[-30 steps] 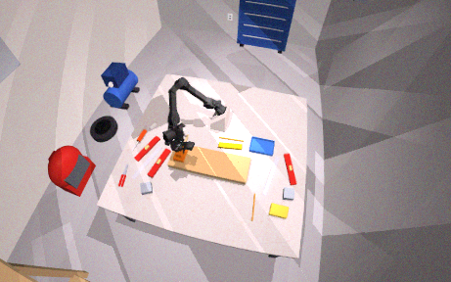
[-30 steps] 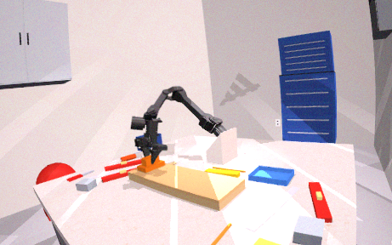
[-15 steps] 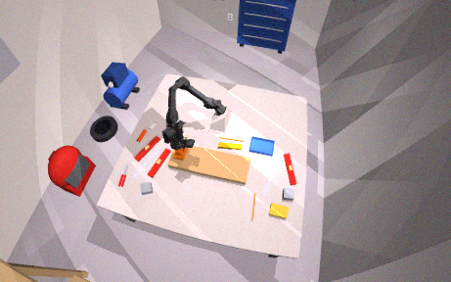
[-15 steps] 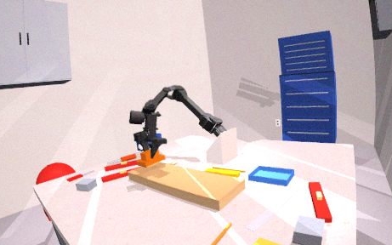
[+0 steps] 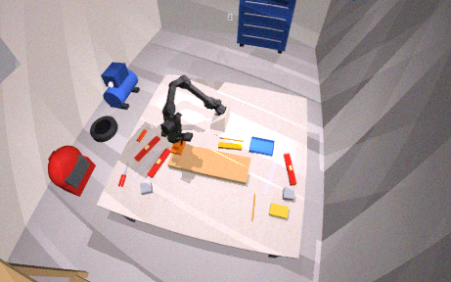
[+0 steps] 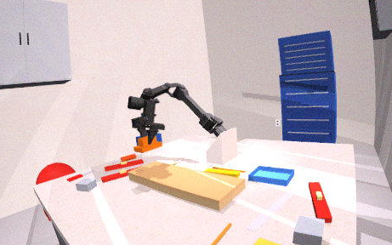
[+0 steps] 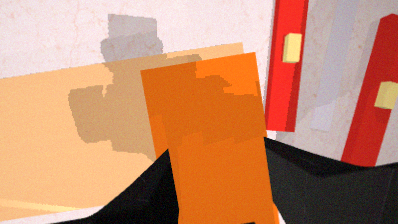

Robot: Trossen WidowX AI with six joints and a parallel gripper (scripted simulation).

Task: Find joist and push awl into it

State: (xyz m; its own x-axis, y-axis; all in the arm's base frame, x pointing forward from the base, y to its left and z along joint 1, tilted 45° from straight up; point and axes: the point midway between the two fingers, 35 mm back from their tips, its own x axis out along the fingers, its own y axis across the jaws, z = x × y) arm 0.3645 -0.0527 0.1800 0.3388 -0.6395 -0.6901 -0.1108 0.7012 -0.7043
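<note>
My gripper tip is now 2 cm below the orange stud finder and 2 cm past it. Also, from my gripper tip: awl: 18 cm behind, 15 cm below, 3 cm to the right; blue tray: 49 cm to the left, 27 cm behind, 15 cm below; yellow bar: 28 cm to the left, 19 cm behind, 15 cm below.
</note>
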